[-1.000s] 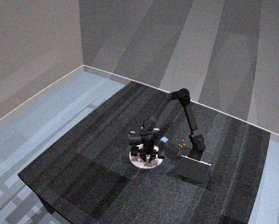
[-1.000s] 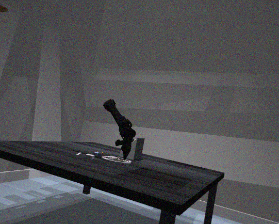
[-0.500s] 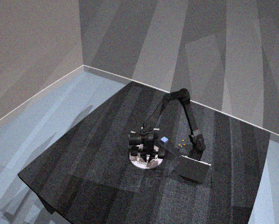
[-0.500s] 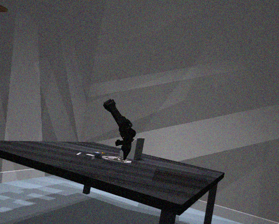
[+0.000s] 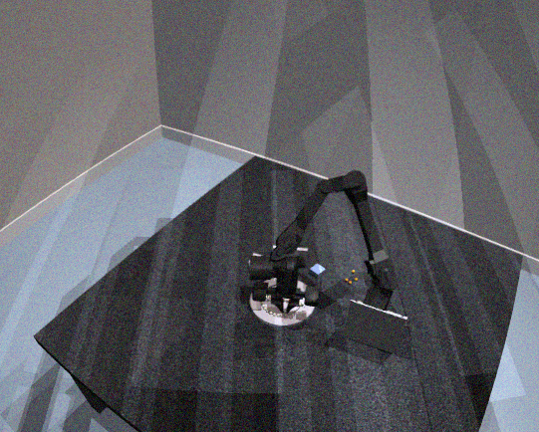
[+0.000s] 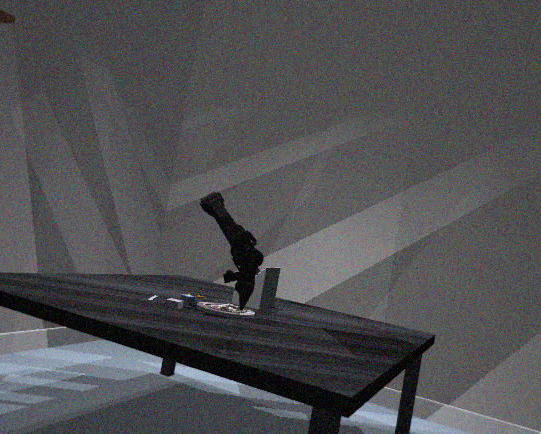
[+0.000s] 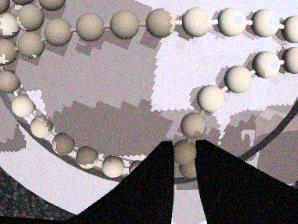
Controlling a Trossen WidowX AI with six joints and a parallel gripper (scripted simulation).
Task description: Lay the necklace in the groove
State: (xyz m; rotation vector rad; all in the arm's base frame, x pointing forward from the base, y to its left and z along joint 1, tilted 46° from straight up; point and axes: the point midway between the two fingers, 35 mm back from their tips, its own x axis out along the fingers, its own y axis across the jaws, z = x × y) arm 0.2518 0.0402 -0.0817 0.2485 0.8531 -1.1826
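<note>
My gripper tip is now 30 mm short of the round white bead board, 40 mm to the left of it and 10 mm above it. The rest, counted from my gripper tip: small white block 200 mm ahead, 140 mm to the right; then small blue cube 10 mm ahead, 220 mm to the right, 10 mm below; then thin white stick 150 mm ahead, 270 mm to the right, 10 mm below.
</note>
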